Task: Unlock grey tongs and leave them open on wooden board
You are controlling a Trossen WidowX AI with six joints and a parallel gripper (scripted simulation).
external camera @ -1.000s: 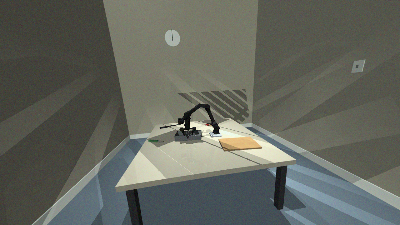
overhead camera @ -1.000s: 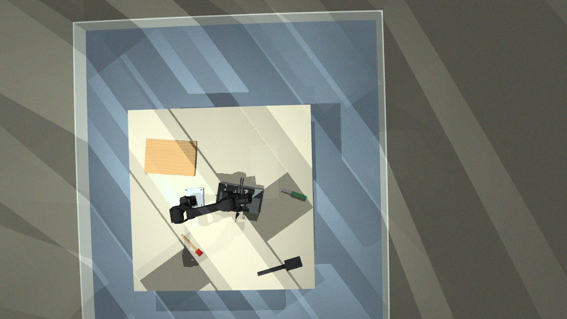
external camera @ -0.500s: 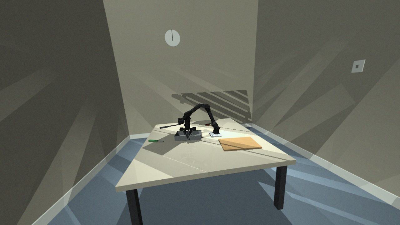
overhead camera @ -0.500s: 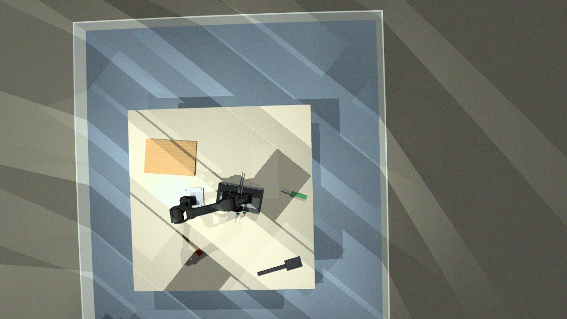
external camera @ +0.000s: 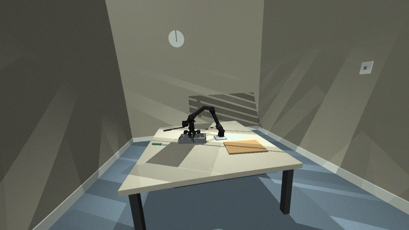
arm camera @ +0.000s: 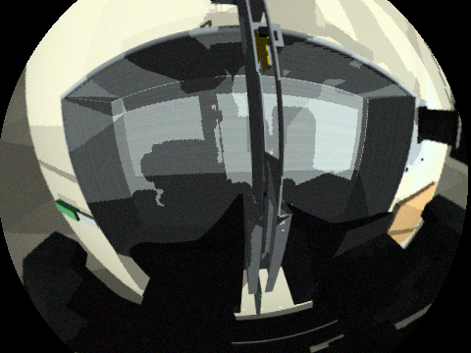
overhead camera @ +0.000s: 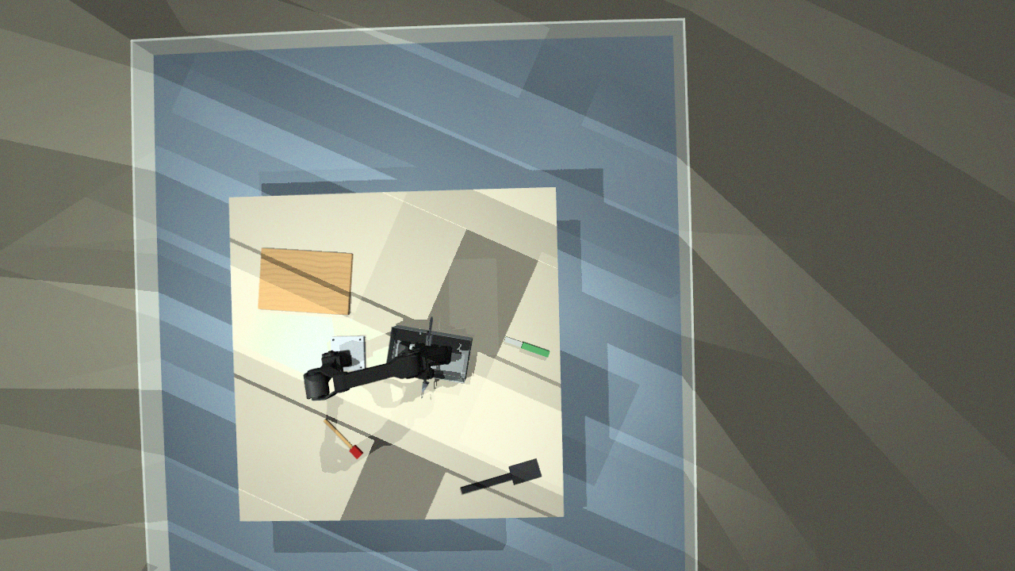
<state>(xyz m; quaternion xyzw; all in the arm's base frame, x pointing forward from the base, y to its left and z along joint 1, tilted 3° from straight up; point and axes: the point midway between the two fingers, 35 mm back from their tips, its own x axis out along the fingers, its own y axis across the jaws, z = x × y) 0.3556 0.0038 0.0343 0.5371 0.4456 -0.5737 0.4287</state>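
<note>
The grey roasting tin is 20 mm to the right of my gripper tip and 10 mm behind it. Round my gripper tip: wooden board (470 mm behind, 320 mm to the left, 20 mm below); black spatula (550 mm to the right, 220 mm ahead, 30 mm below); red-headed wooden tool (380 mm behind, 340 mm to the right, 30 mm below).
</note>
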